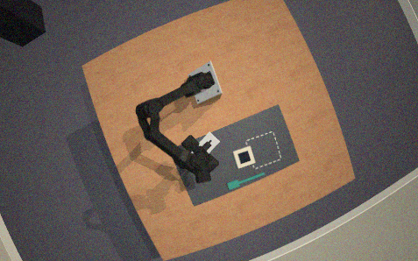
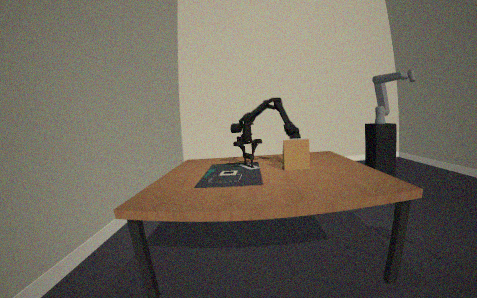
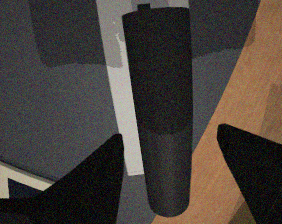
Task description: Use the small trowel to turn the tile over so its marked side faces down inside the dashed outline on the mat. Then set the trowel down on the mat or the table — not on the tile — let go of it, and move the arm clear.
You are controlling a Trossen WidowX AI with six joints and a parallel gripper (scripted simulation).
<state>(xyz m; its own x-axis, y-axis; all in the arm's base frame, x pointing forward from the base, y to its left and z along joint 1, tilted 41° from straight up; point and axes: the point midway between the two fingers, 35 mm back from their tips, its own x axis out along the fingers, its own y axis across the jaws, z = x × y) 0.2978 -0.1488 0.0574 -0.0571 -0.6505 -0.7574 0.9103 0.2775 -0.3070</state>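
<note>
My gripper tip is 120 mm short of the cream tile, 200 mm to the right of it and 70 mm above it. The rest, counted from my gripper tip: teal trowel (240 mm ahead, 140 mm to the left, 70 mm below).
</note>
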